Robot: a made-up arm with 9 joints. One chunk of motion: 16 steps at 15 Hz.
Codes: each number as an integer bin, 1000 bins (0 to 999) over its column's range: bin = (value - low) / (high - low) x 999, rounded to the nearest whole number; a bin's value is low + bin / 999 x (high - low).
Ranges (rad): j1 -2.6..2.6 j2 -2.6..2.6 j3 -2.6..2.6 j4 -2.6..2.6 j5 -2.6..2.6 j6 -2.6..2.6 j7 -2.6..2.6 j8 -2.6..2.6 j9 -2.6..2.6
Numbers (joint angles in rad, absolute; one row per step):
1: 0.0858 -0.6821 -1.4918 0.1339 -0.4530 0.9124 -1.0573 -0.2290 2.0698
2: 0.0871 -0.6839 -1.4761 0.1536 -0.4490 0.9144 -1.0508 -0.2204 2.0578
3: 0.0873 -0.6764 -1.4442 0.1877 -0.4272 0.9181 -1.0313 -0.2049 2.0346
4: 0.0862 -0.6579 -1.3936 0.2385 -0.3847 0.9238 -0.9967 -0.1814 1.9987
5: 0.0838 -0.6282 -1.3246 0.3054 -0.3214 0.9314 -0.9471 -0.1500 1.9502
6: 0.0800 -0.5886 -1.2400 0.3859 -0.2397 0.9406 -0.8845 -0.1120 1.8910
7: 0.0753 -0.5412 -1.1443 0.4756 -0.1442 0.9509 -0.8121 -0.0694 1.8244
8: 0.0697 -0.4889 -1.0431 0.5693 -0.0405 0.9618 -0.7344 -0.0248 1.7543
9: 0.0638 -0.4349 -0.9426 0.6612 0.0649 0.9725 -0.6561 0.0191 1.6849
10: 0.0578 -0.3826 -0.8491 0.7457 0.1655 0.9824 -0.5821 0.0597 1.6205
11: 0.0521 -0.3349 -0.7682 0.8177 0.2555 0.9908 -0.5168 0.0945 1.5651
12: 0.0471 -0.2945 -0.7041 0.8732 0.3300 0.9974 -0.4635 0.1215 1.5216
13: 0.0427 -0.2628 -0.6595 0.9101 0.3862 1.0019 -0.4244 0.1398 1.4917
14: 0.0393 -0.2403 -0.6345 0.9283 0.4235 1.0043 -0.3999 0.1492 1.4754
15: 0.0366 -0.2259 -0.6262 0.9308 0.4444 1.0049 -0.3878 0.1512 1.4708
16: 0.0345 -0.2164 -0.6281 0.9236 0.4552 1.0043 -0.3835 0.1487 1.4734
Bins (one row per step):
1: 516 368 213 525 412 675 296 456 897
2: 516 368 216 529 413 675 298 457 895
3: 516 370 222 536 417 676 301 460 890
4: 516 373 232 545 426 677 308 465 883
5: 516 379 245 558 438 678 318 471 874
6: 515 386 261 574 453 680 330 478 863
7: 514 396 280 591 472 682 343 486 850
8: 513 406 299 609 492 684 358 495 837
9: 512 416 318 627 512 686 373 503 823
10: 511 426 336 643 531 688 388 511 811
11: 510 435 352 657 549 690 400 518 800
12: 509 443 364 667 563 691 410 523 792
13: 508 449 373 674 574 692 418 526 786
14: 507 453 378 678 581 692 423 528 783
15: 507 456 379 678 585 693 425 529 782
16: 506 458 379 677 587 692 426 528 783

